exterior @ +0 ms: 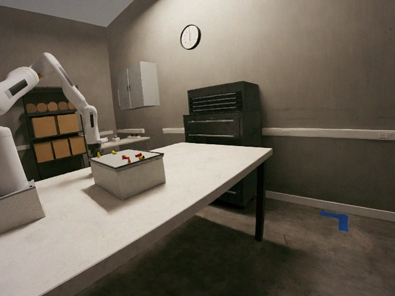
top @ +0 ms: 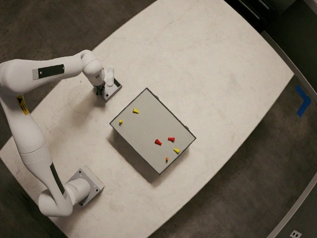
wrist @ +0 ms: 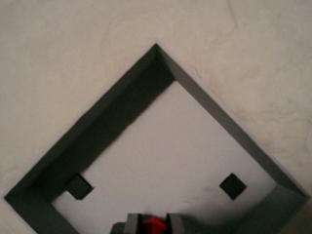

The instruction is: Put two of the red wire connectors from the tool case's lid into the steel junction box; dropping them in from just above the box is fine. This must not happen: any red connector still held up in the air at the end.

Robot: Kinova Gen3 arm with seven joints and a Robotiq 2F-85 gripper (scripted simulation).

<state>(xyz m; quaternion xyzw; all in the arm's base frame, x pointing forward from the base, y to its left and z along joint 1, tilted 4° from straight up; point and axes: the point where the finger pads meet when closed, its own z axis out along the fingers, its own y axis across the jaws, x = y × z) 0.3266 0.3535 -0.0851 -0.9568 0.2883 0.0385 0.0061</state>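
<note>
Now: the tool case 310 mm to the right of my hand, 80 mm ahead of it and 60 mm above it.
</note>
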